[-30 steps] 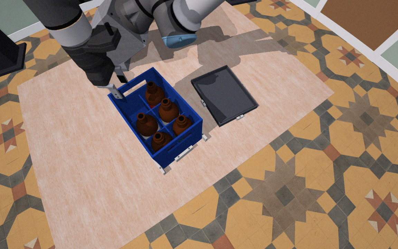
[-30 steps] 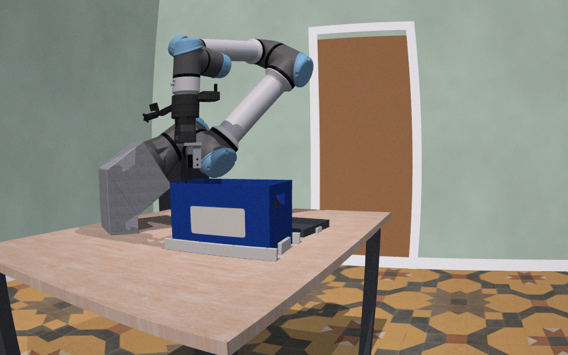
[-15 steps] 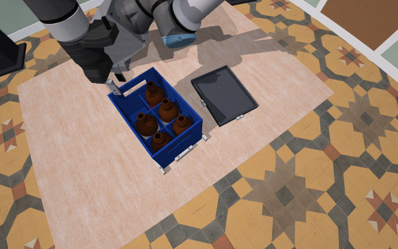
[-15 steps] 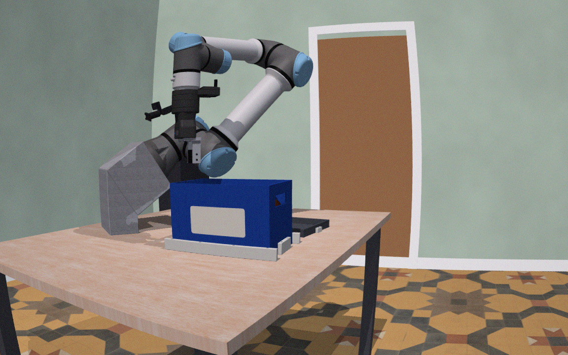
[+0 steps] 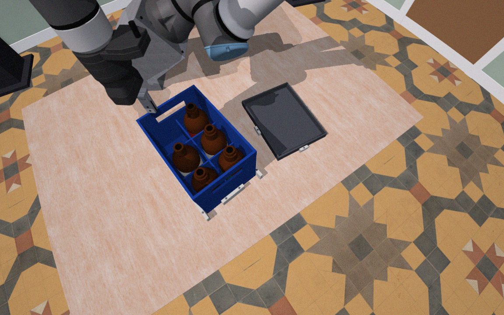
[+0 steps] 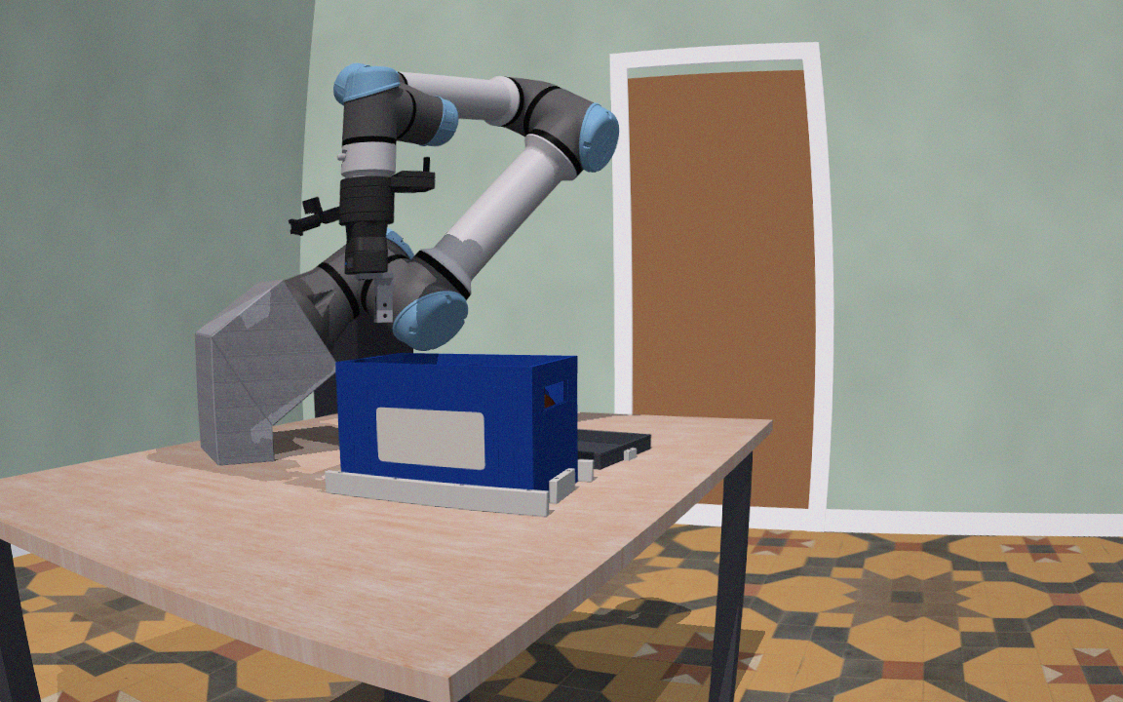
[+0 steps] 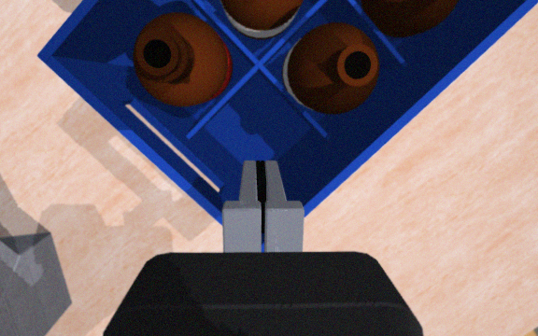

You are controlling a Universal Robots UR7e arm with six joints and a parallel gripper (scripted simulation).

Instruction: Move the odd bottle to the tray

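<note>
Right now my hand is 3 cm past the glass bottle, 9 cm to the right of it and 15 cm above it. The rest, counted from my hand: dark tray: 1 cm ahead, 36 cm to the left, 23 cm below; then blue crate: 7 cm ahead, 7 cm to the left, 16 cm below.
</note>
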